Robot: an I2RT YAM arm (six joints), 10 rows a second.
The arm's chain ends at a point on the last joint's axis. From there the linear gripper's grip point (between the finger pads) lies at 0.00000 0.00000 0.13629 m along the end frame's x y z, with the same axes.
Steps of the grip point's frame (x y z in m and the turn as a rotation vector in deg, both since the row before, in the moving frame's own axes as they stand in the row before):
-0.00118 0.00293 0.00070 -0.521 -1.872 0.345
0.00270 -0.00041 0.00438 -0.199 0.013 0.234
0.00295 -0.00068 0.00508 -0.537 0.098 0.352
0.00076 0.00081 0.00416 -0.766 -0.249 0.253
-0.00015 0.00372 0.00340 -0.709 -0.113 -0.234
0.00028 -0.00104 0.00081 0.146 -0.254 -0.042
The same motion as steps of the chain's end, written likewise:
0.00328 0.00170 0.00078 -0.521 -1.872 0.345
0.00267 -0.00088 0.00438 -0.199 0.013 0.234
0.00272 -0.00196 0.00509 -0.537 0.098 0.352
0.00136 -0.00101 0.00417 -0.766 -0.249 0.253
0.00012 0.00203 0.00341 -0.709 -0.113 -0.234
0.00088 -0.00069 0.00081 0.146 -0.254 -0.042

